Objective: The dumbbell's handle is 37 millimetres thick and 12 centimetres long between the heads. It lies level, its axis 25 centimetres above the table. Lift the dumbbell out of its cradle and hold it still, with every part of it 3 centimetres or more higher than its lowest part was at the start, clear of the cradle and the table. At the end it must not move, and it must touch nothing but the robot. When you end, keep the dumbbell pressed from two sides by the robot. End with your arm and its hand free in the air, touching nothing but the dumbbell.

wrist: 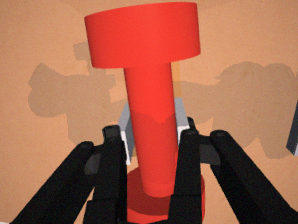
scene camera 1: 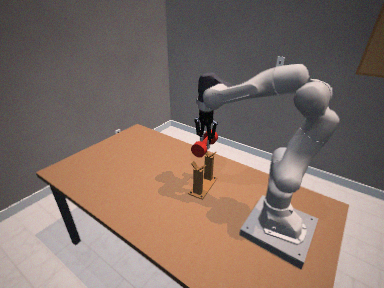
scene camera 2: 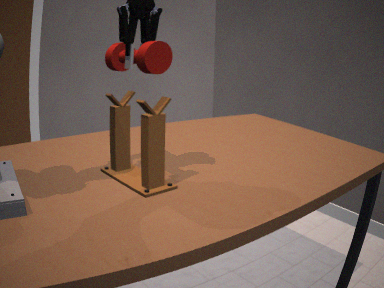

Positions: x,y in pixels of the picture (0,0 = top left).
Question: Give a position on a red dumbbell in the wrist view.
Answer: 144,46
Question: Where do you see a cradle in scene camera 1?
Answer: At 202,182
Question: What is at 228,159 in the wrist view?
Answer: My gripper.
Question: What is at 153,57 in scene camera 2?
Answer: A red dumbbell.
